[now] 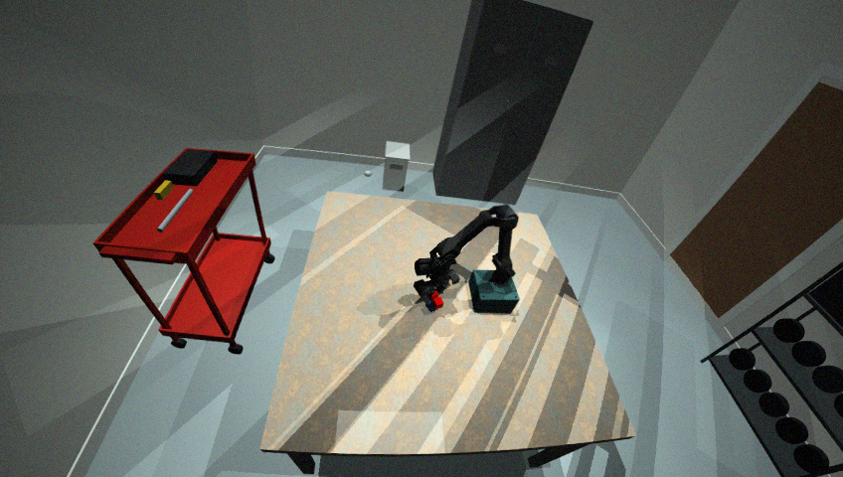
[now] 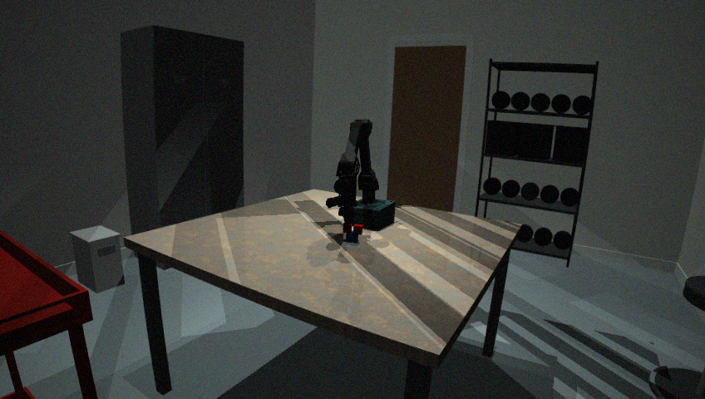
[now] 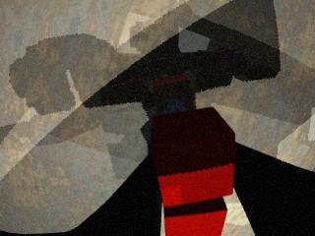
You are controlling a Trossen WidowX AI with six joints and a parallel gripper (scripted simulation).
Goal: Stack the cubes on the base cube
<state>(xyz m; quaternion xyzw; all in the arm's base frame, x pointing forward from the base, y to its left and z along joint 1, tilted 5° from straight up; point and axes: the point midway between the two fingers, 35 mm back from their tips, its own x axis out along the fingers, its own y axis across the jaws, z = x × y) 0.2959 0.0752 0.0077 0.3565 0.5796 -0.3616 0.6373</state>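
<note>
Now: the red cube right at my gripper tip. Round my gripper tip: blue cube: 10 mm behind, 20 mm to the left, 40 mm below.
</note>
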